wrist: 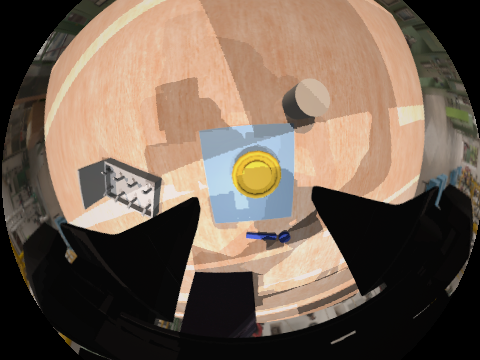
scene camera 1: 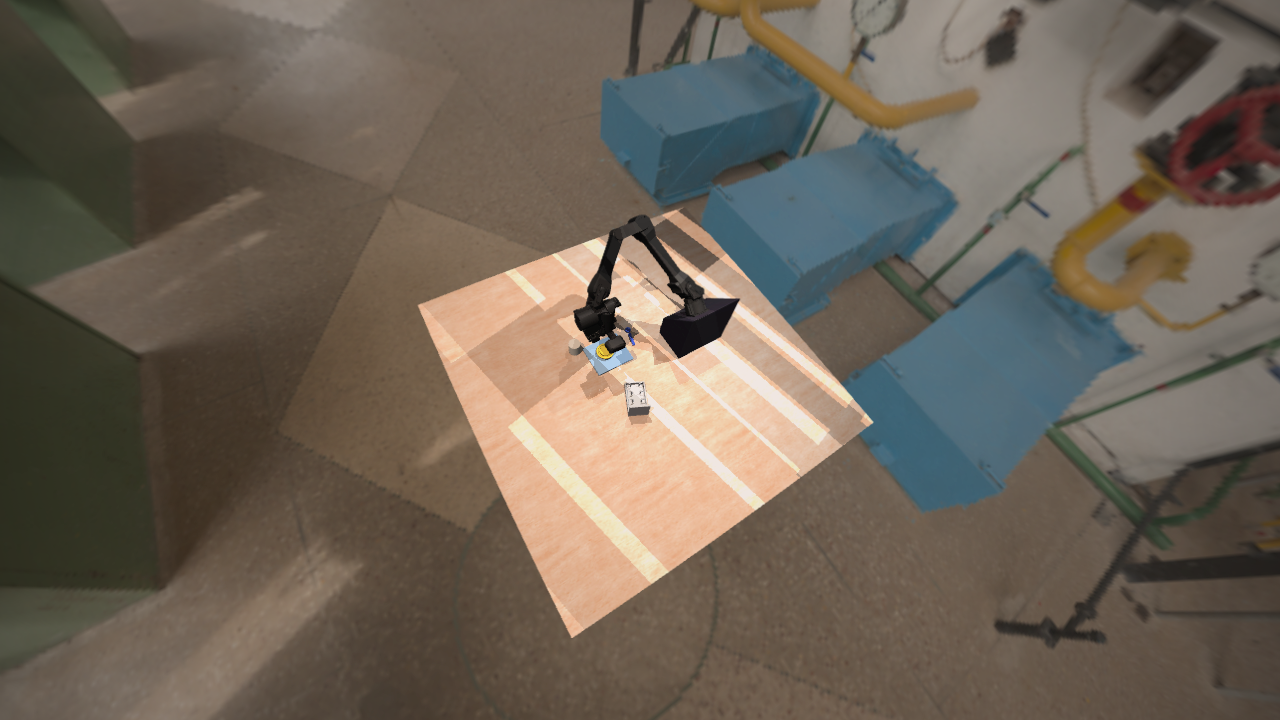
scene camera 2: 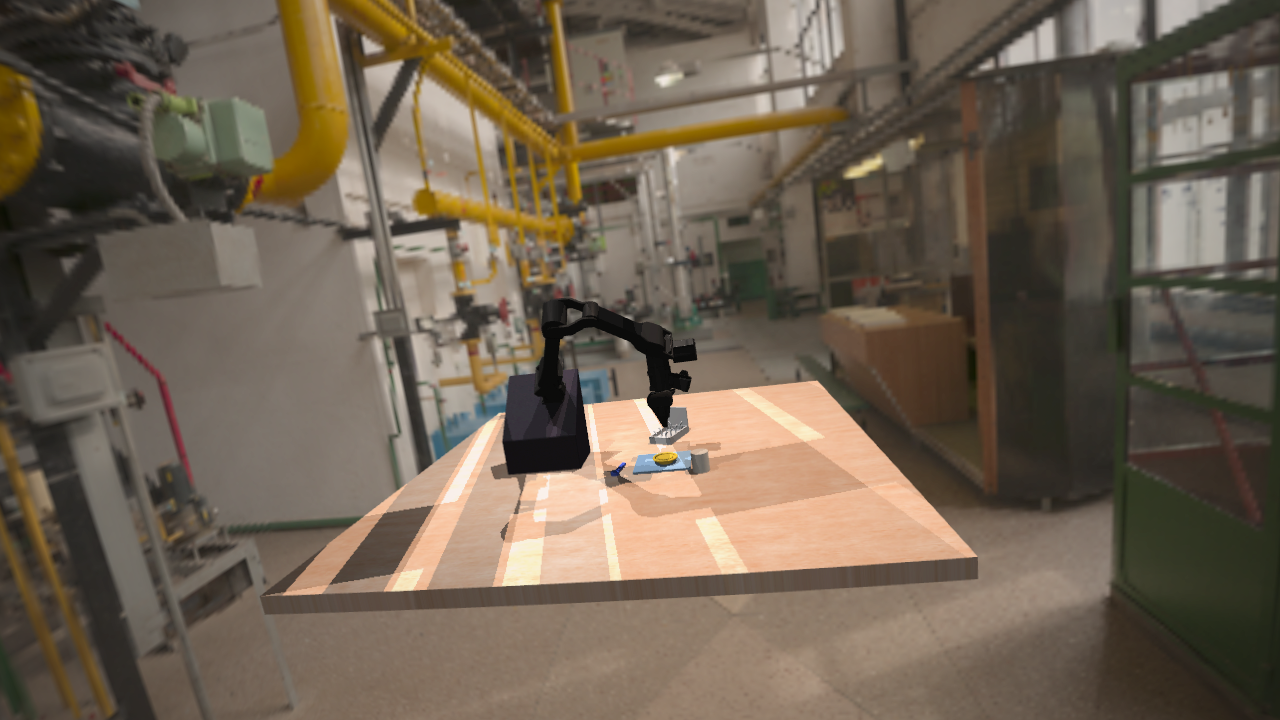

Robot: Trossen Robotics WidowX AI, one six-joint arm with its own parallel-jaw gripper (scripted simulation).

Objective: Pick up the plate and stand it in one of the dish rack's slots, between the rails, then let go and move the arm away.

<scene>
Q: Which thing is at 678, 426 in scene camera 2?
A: A grey dish rack.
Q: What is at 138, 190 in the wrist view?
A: A grey dish rack.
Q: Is my gripper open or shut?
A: Open.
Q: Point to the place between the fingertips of my gripper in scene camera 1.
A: At 603, 341
</scene>
